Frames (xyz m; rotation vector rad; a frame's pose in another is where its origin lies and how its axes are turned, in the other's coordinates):
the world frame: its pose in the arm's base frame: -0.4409 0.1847 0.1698 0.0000 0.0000 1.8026
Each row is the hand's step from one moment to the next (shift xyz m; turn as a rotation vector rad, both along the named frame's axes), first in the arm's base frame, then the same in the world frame.
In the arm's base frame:
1: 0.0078 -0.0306 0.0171 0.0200 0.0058 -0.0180
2: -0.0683 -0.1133 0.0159 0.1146 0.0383 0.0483
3: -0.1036 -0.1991 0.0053 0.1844 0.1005 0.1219
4: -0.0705 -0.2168 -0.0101 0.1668 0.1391 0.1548
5: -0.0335 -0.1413 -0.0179 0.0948 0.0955 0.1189
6: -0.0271 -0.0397 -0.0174 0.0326 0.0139 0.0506
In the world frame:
1: -0.0316 -0.0006 0.0171 0.0011 -0.0208 -0.0180
2: -0.0946 0.0925 0.0159 0.0109 -0.1203 0.0483
3: -0.1700 0.1466 0.0053 0.0554 -0.2026 0.1219
4: -0.1948 0.1184 -0.0101 0.0971 -0.1943 0.1548
5: -0.1298 0.0651 -0.0179 0.0712 -0.1142 0.1189
6: -0.0324 0.0355 -0.0174 0.0060 -0.0349 0.0506

